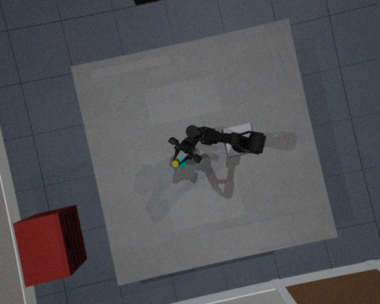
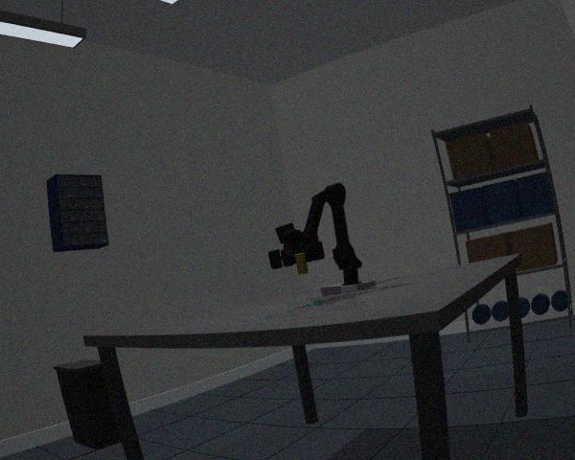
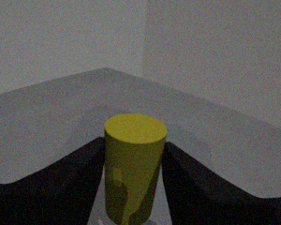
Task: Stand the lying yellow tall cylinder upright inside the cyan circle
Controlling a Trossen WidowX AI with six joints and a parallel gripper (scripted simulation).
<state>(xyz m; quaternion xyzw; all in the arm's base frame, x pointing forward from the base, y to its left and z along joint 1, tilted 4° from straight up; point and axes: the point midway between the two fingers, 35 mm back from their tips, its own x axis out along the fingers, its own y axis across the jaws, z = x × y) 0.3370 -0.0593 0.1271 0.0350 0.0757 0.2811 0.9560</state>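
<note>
My gripper tip is 16 cm above the cyan circle, 3 cm past it and 1 cm to the right of it. The rest, counted from my gripper tip: yellow tall cylinder (2 cm below).
</note>
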